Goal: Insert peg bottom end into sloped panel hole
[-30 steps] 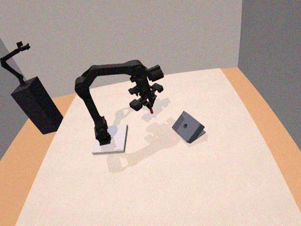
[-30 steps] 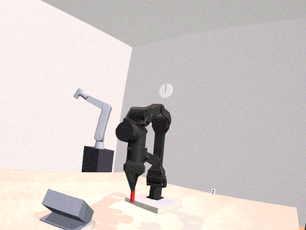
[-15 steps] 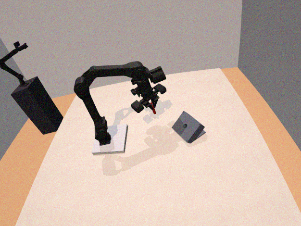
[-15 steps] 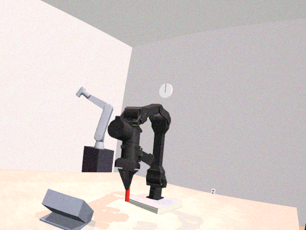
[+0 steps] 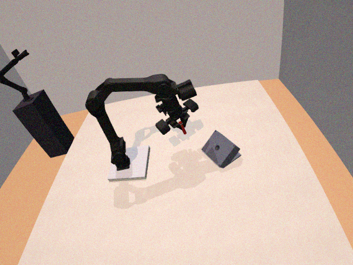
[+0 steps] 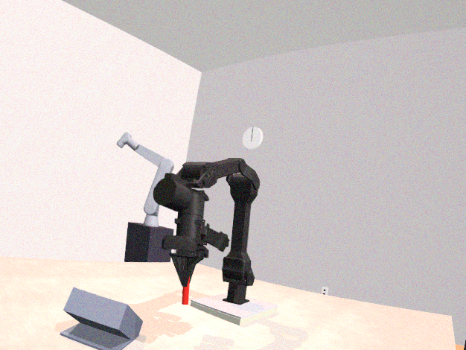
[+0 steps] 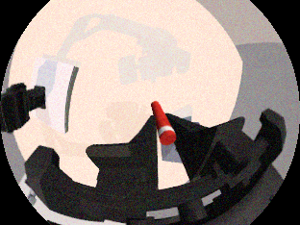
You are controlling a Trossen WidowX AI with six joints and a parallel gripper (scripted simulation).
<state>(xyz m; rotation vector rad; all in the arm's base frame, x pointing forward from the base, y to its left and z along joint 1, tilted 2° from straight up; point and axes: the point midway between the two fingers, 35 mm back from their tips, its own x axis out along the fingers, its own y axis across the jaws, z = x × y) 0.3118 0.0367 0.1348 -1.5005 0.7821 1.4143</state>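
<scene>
Right now the grey sloped panel is 14 cm ahead of my gripper tip, 10 cm to the right of it and 8 cm below it. The rest, counted from my gripper tip: red peg: 2 cm above.
</scene>
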